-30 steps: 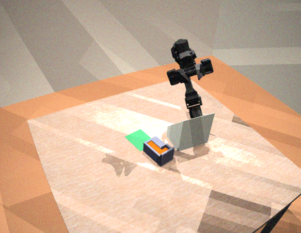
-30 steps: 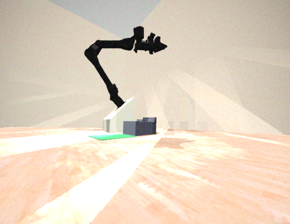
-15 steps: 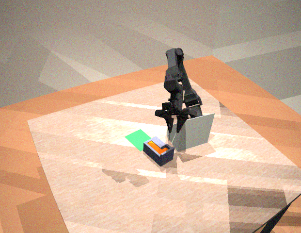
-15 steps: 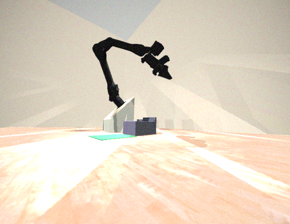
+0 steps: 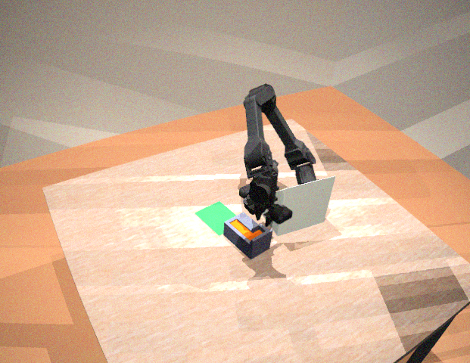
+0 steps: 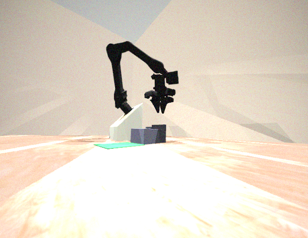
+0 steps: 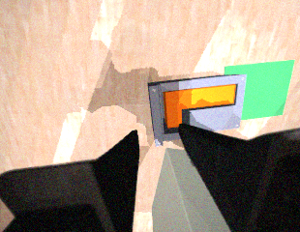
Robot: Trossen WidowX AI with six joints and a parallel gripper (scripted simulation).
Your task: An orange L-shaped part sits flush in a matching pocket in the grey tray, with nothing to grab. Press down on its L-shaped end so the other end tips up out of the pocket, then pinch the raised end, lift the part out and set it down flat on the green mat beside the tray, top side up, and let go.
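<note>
My gripper tip is 10 cm above the orange L-shaped part and 6 cm to the left of it. The rest, counted from my gripper tip: green mat (23 cm to the right, 16 cm below, 2 cm ahead).
</note>
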